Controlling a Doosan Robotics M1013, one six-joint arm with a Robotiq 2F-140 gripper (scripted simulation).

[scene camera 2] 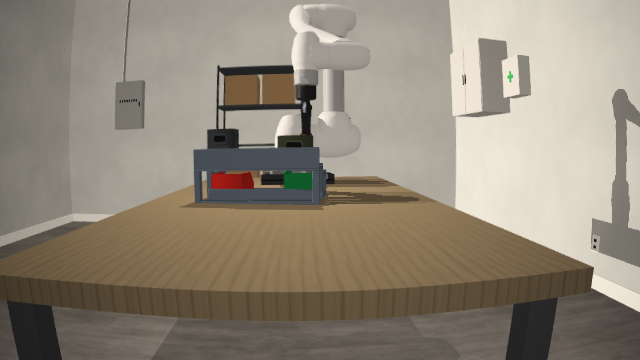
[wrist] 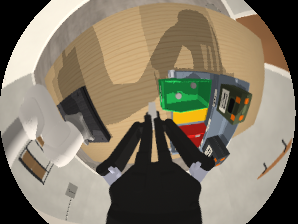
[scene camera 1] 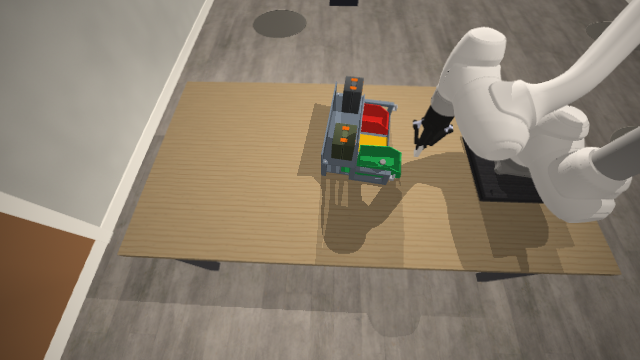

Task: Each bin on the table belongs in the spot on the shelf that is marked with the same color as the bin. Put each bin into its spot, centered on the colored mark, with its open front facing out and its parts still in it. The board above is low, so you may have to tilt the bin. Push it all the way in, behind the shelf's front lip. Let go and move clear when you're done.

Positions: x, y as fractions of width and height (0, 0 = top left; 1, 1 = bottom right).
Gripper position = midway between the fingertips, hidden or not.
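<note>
There is my gripper (scene camera 1: 0.65, 0.43), which the wrist view shows me too, the same gripper (wrist: 0.51, 0.48). I can also see a red bin (scene camera 1: 0.58, 0.32).
</note>
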